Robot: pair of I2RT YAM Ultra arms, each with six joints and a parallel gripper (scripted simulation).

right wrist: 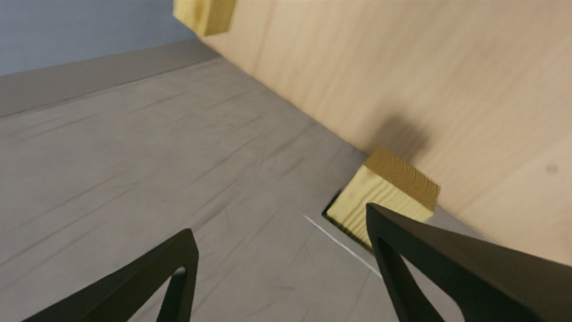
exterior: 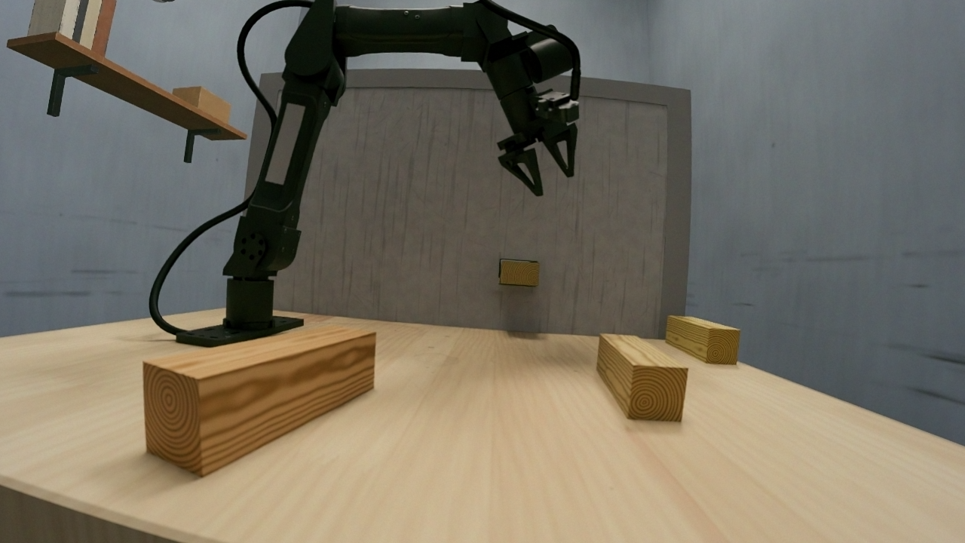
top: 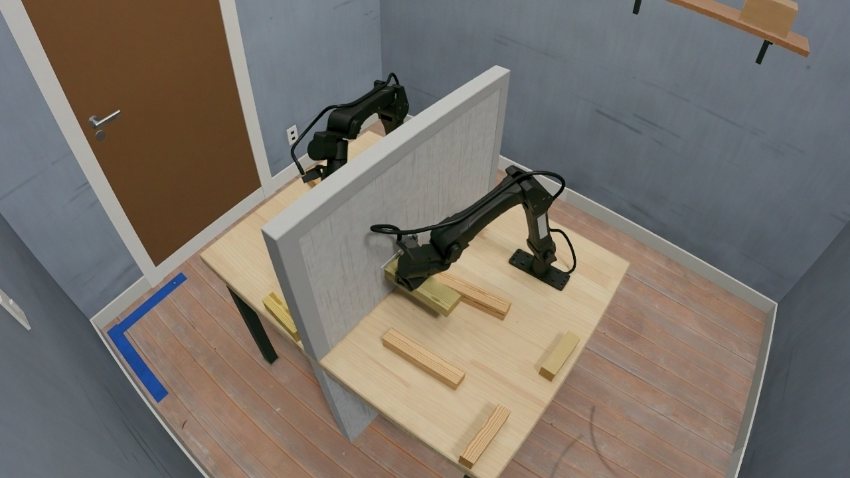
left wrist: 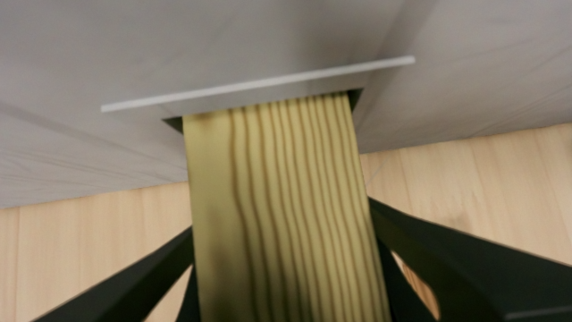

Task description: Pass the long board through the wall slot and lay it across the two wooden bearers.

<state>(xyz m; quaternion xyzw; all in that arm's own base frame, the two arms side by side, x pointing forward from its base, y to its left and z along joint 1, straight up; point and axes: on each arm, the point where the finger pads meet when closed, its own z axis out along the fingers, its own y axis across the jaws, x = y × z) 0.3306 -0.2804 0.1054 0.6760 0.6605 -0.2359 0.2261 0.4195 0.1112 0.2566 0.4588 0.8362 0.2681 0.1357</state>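
The long pale board lies right at my left hand. Also, from my left hand: wooden bearer: 19 cm to the left, 13 cm ahead, 8 cm below; thick block: 56 cm to the right, 14 cm behind, 8 cm below.
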